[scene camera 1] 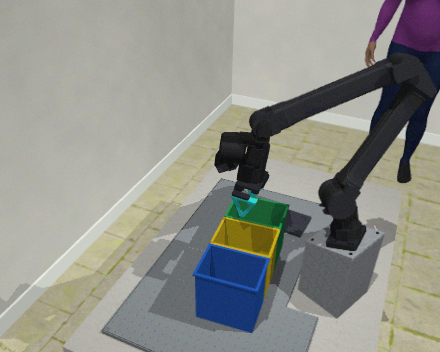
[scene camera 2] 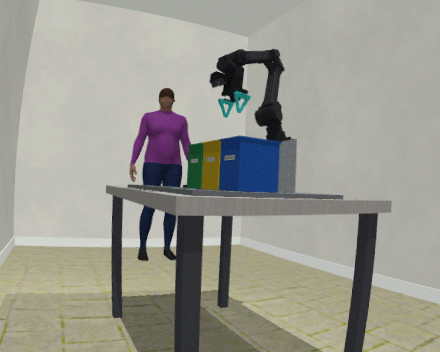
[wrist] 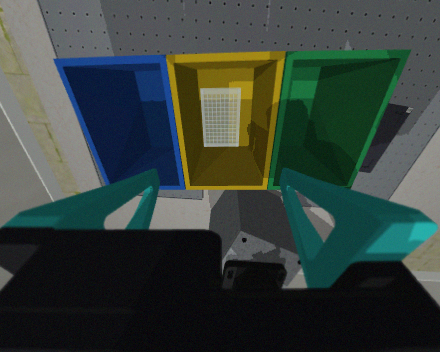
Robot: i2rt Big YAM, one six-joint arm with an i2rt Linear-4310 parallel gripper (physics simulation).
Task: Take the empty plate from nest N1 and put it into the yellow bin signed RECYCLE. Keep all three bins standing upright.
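Places are measured from the arm's base along level axes (x ahead, y left, z up), in millimetres.
Where they show: gripper, between the fingertips: (scene camera 1: 246, 206) (scene camera 2: 231, 115) (wrist: 219, 175); arm's base, origin of its link: (scene camera 1: 346, 238) (wrist: 251, 279).
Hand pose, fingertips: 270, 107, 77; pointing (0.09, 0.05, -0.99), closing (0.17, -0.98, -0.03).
Each offset is from my fingertips to the top centre of the thing, as dx, dy, dz. "*": to the spot under its first point. Level surfaces: height alone.
The plate {-18, +3, -275} (wrist: 221, 117), a pale translucent grid, lies deep inside the yellow bin {-1, -5, -112} (scene camera 1: 252, 245) (scene camera 2: 211, 175) (wrist: 225, 58) in the wrist view, toward the side away from the arm's base. Whether it is quite flat is hard to tell. The yellow bin stands upright between the blue bin {-25, +124, -112} (scene camera 1: 227, 302) (scene camera 2: 257, 167) (wrist: 117, 59) and the green bin {+24, -134, -112} (scene camera 1: 281, 240) (scene camera 2: 195, 176) (wrist: 350, 54), which also stand upright. My gripper (scene camera 1: 246, 206) (scene camera 2: 234, 114) (wrist: 219, 175) has cyan fingers. It is open and empty, well above the bins. The bin labels are too small to read.
The bins stand on a grey perforated mat {dz -292} (scene camera 1: 135, 305) (wrist: 225, 25) on the table (scene camera 2: 285, 206). The arm's grey pedestal (scene camera 1: 332, 275) is close beside them. A dark flat piece {* -62, -344, -280} (scene camera 1: 300, 223) (wrist: 387, 137) lies by the green bin. A person (scene camera 2: 165, 140) stands behind the table.
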